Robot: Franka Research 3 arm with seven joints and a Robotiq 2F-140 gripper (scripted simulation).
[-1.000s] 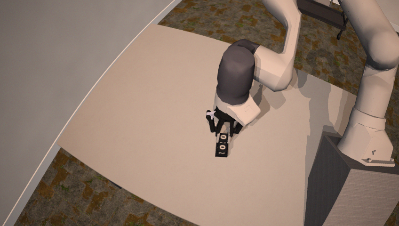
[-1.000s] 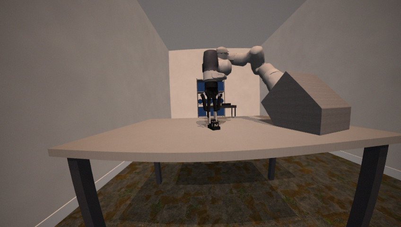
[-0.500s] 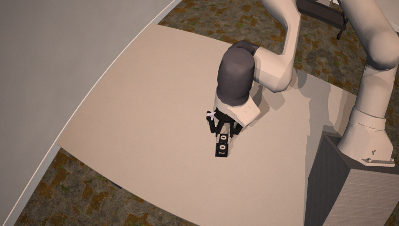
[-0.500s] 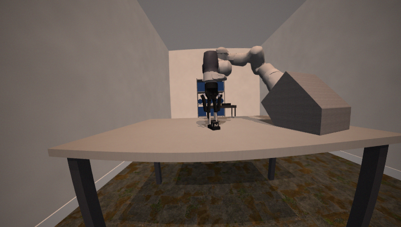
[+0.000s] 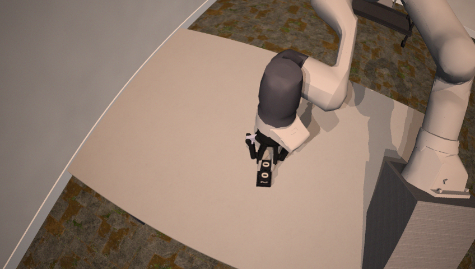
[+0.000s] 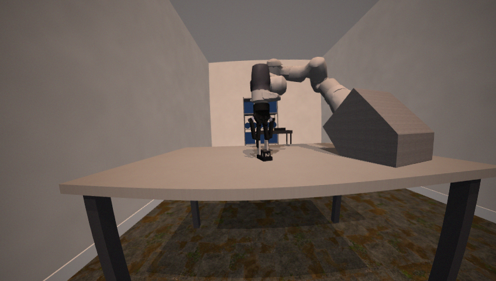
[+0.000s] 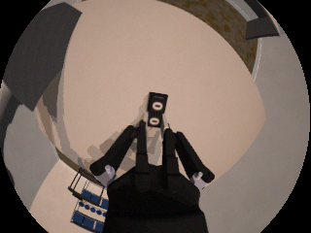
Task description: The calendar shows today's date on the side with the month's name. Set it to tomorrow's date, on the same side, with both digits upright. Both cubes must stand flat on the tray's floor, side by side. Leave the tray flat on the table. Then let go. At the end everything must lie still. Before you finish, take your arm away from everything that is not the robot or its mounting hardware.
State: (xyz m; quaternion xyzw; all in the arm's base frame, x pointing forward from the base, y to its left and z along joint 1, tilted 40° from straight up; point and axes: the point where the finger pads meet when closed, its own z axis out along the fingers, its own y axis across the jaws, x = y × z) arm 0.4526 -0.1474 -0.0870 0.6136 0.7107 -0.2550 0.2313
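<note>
The tray is 40 mm below my hand and 20 mm to the left of it.
</note>
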